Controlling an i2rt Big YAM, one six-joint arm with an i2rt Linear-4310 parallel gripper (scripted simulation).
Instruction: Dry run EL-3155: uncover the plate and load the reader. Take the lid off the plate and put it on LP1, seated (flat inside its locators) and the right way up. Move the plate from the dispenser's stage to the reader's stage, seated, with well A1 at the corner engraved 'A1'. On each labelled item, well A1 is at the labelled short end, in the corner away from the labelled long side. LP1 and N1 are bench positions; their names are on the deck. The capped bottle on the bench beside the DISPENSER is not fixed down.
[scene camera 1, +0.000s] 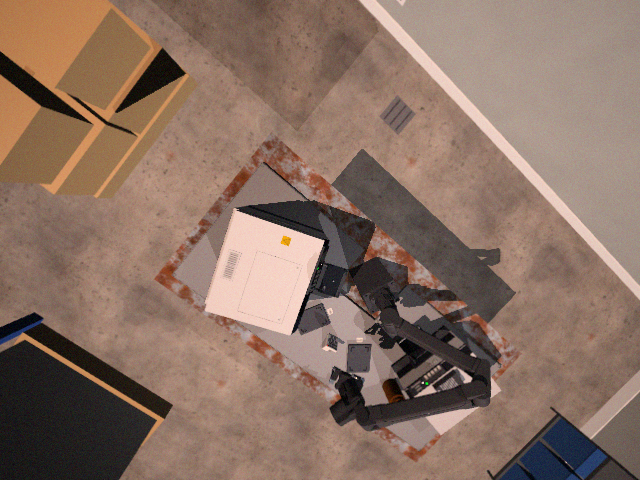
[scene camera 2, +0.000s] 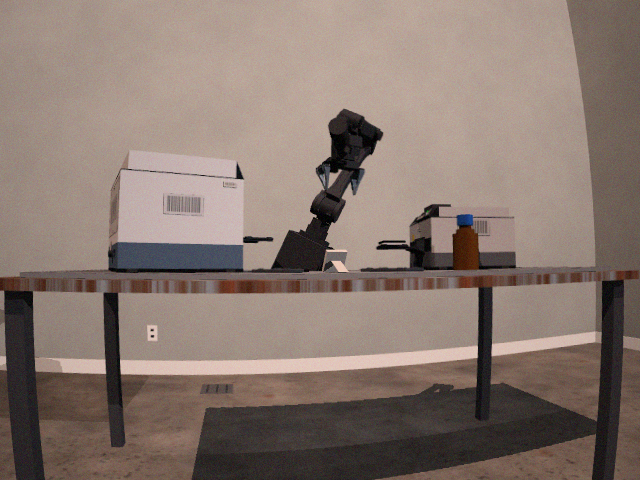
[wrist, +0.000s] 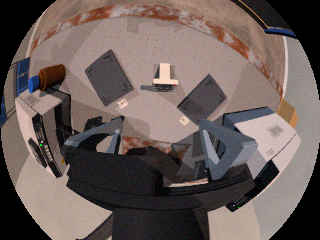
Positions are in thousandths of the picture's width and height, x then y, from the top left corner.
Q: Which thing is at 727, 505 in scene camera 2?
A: A brown capped bottle.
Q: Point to the gripper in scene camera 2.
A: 532, 401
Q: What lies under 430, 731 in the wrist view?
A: The gripper.
